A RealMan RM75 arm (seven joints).
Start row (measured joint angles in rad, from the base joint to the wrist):
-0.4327 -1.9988 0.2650 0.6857 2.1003 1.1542 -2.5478
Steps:
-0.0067 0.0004 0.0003 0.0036 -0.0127 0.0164 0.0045
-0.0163 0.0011 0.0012 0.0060 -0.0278 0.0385 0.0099
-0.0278 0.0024 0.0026 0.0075 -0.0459 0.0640 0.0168
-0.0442 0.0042 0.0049 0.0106 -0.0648 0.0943 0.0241
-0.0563 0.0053 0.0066 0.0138 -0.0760 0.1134 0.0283
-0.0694 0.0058 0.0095 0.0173 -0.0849 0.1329 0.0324
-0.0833 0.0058 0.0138 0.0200 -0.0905 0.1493 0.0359
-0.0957 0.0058 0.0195 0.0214 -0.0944 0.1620 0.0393
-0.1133 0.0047 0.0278 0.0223 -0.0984 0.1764 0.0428
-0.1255 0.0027 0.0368 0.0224 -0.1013 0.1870 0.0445
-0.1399 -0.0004 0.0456 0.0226 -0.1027 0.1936 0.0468
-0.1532 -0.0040 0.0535 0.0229 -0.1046 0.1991 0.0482
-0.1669 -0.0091 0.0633 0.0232 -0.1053 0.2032 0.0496
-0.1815 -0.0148 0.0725 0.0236 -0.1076 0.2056 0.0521
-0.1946 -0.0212 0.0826 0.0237 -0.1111 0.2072 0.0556
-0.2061 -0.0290 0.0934 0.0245 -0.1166 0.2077 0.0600
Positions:
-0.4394 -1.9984 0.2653 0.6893 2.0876 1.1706 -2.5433
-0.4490 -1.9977 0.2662 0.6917 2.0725 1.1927 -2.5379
-0.4605 -1.9964 0.2676 0.6932 2.0544 1.2182 -2.5310
-0.4769 -1.9946 0.2699 0.6963 2.0355 1.2485 -2.5237
-0.4890 -1.9935 0.2716 0.6995 2.0243 1.2676 -2.5195
-0.5021 -1.9930 0.2745 0.7030 2.0154 1.2871 -2.5154
-0.5160 -1.9930 0.2788 0.7057 2.0098 1.3035 -2.5119
-0.5284 -1.9930 0.2845 0.7071 2.0059 1.3162 -2.5085
-0.5460 -1.9941 0.2928 0.7080 2.0019 1.3306 -2.5050
-0.5582 -1.9961 0.3018 0.7081 1.9990 1.3412 -2.5033
-0.5726 -1.9992 0.3106 0.7083 1.9976 1.3478 -2.5010
-0.5859 -2.0028 0.3185 0.7086 1.9957 1.3533 -2.4996
-0.5996 -2.0079 0.3283 0.7089 1.9950 1.3574 -2.4982
-0.6142 -2.0136 0.3375 0.7093 1.9927 1.3598 -2.4957
-0.6273 -2.0200 0.3476 0.7094 1.9892 1.3614 -2.4922
-0.6388 -2.0278 0.3584 0.7102 1.9837 1.3619 -2.4878

